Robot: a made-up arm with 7 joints. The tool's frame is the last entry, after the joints.
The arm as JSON. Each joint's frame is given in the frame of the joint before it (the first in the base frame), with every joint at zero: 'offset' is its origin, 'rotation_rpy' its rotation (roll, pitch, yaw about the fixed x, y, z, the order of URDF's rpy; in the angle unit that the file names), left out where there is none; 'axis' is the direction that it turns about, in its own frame. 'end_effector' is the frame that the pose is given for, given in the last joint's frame.
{
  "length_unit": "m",
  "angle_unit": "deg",
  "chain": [
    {
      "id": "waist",
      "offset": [
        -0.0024,
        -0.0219,
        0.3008
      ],
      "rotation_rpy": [
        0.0,
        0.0,
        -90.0
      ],
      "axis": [
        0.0,
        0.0,
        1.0
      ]
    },
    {
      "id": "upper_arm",
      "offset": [
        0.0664,
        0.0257,
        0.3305
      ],
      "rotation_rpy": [
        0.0,
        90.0,
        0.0
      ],
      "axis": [
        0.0,
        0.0,
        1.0
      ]
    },
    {
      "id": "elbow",
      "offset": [
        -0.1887,
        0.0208,
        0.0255
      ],
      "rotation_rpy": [
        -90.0,
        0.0,
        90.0
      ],
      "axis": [
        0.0,
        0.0,
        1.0
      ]
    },
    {
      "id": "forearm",
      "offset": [
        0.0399,
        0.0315,
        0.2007
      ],
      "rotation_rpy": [
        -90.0,
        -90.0,
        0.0
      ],
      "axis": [
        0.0,
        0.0,
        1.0
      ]
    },
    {
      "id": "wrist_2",
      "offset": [
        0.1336,
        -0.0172,
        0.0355
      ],
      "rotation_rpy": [
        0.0,
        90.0,
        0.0
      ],
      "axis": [
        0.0,
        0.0,
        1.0
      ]
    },
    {
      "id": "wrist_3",
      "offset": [
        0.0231,
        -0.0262,
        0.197
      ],
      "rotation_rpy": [
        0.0,
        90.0,
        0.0
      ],
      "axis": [
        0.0,
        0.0,
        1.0
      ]
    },
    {
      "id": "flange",
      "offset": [
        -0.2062,
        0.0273,
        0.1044
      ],
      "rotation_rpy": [
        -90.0,
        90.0,
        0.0
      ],
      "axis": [
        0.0,
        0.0,
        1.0
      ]
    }
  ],
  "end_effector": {
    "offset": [
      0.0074,
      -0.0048,
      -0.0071
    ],
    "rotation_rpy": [
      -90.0,
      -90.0,
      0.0
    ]
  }
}
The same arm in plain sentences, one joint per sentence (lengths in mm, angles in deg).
The arm has seven revolute joints in a row. What follows holds with every joint at zero, and every direction is one of the base frame's.
The first joint is mounted 2.4 mm along -x and 21.9 mm along -y and 300.8 mm along +z from the base frame's origin and rotates about +z.
The second joint is mounted 25.7 mm along +x and 66.4 mm along -y and 330.5 mm along +z from the first joint and rotates about -y.
The third joint is mounted 20.8 mm along +x and 25.5 mm along -y and 188.7 mm along +z from the second joint and rotates about +z.
The fourth joint is mounted 39.9 mm along +x and 31.5 mm along +y and 200.7 mm along +z from the third joint and rotates about +y.
The fifth joint is mounted 17.2 mm along -x and 35.5 mm along +y and 133.6 mm along +z from the fourth joint and rotates about +z.
The sixth joint is mounted 26.2 mm along -x and 23.1 mm along -y and 197.0 mm along +z from the fifth joint and rotates about -y.
The seventh joint is mounted 27.3 mm along +x and 104.4 mm along -y and 206.2 mm along +z from the sixth joint and rotates about +x.
The tool frame, which is the frame that the pose is given for, is mounted 7.1 mm along -x and 7.4 mm along +y and 4.8 mm along -z from the seventh joint; its axes are parallel to the base frame's.

